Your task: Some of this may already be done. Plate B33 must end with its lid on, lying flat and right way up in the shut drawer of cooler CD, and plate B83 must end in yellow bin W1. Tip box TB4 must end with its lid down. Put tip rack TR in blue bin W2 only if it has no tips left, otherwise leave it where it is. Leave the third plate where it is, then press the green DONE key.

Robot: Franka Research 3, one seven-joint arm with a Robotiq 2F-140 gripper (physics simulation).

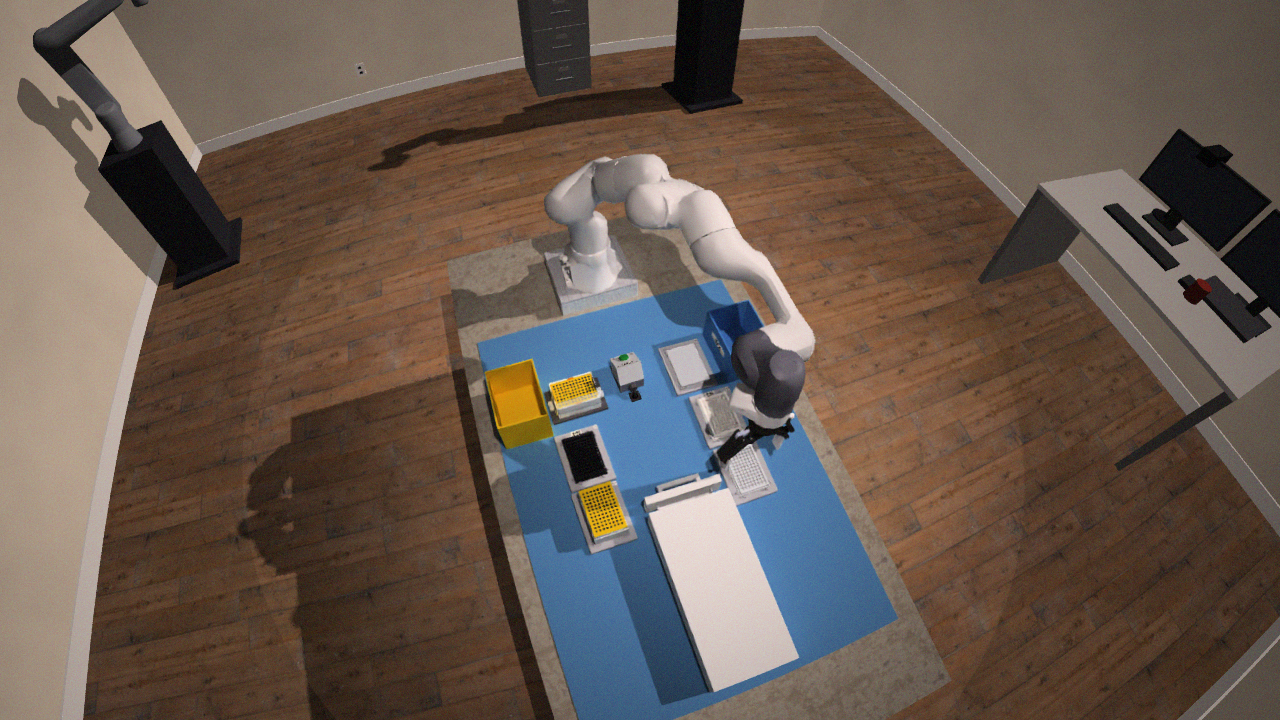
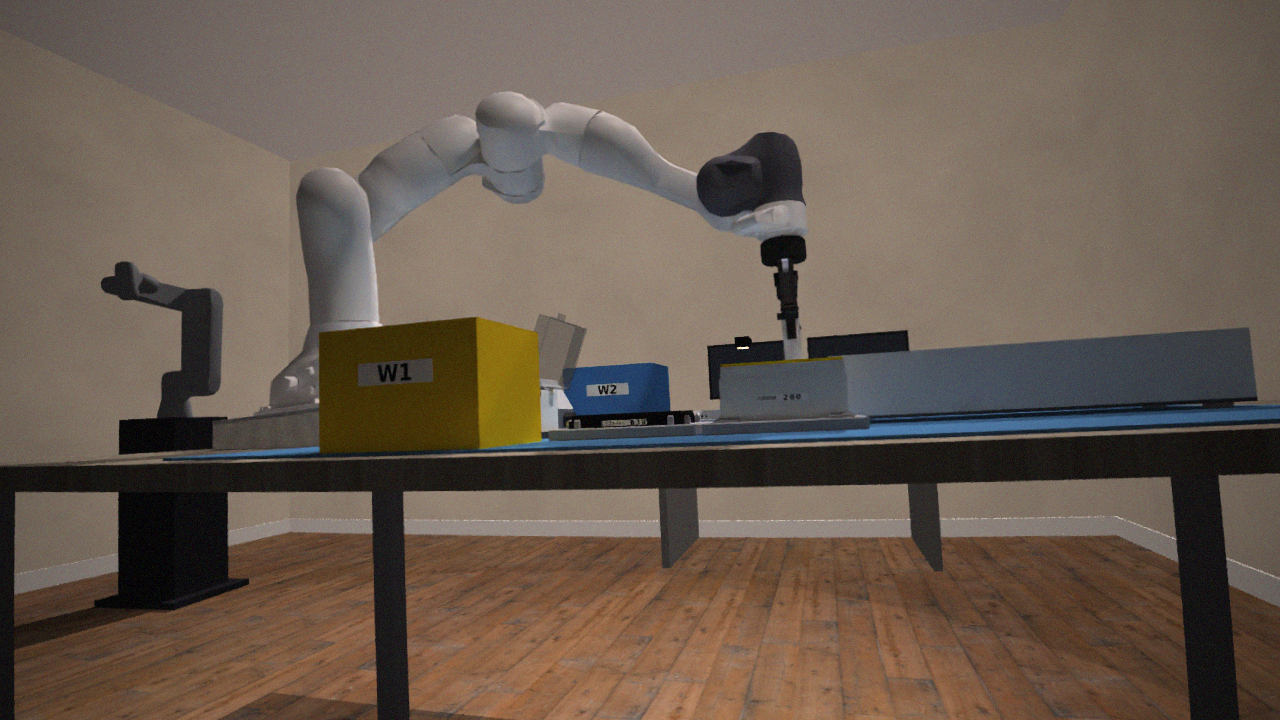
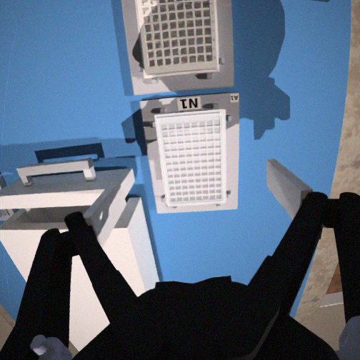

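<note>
My gripper point(image 1: 753, 445) point(image 2: 792, 347) point(image 3: 192, 182) is open and empty, above the white gridded plate point(image 1: 747, 469) point(image 3: 192, 157) on nest N1. A second gridded plate point(image 1: 719, 413) point(image 3: 181, 37) sits on the neighbouring nest, partly shaded. The white cooler point(image 1: 716, 582) point(image 2: 1047, 371) has its drawer front point(image 1: 682, 494) point(image 3: 65, 185) beside my left finger; a narrow dark gap shows behind it. A yellow-topped tip box point(image 1: 575, 394) stands beside yellow bin W1 point(image 1: 519, 401) point(image 2: 429, 385). A grey panel point(image 2: 559, 349) is tilted up behind W1. Plate codes are unreadable.
Blue bin W2 point(image 1: 729, 335) point(image 2: 617, 386) is partly behind the arm. A flat white piece point(image 1: 687, 365) lies on a nest beside it. The green key point(image 1: 623, 357) tops a small grey box. A black rack point(image 1: 584, 454) and yellow-topped rack point(image 1: 604, 510) point(image 2: 783, 394) stand across from N1.
</note>
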